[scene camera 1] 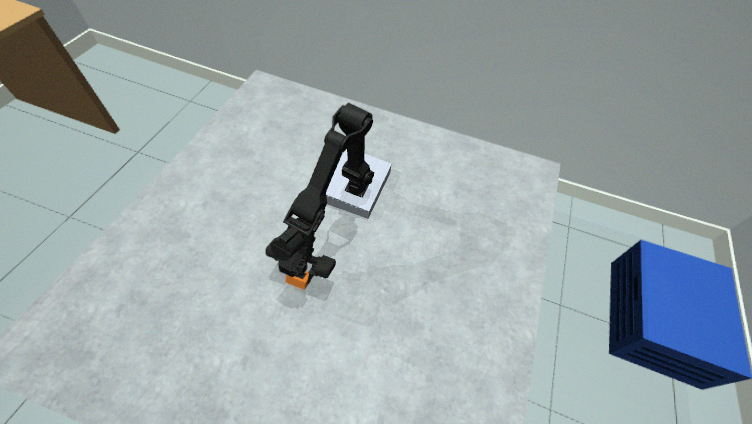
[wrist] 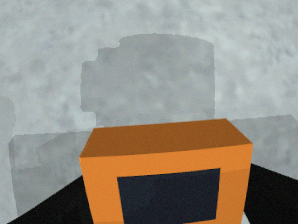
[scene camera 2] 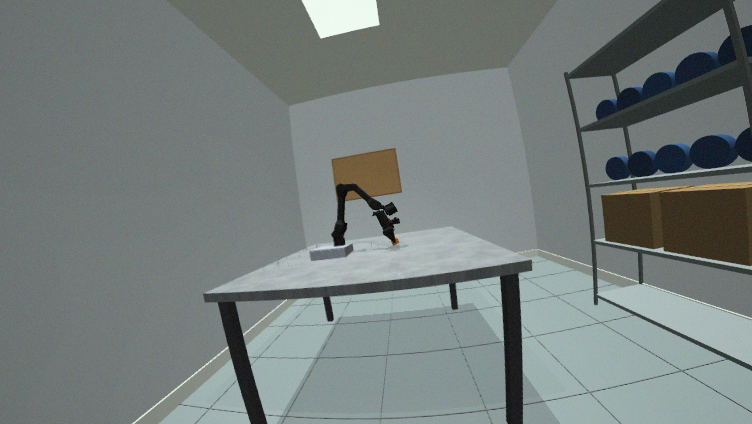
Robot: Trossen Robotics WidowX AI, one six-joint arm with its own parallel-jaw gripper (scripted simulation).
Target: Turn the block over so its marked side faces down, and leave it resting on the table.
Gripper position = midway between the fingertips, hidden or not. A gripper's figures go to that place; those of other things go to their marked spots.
Scene:
My gripper [wrist: 166,178] is 10 cm from the lens. An orange block [wrist: 205,164] is 9 cm from the lens.

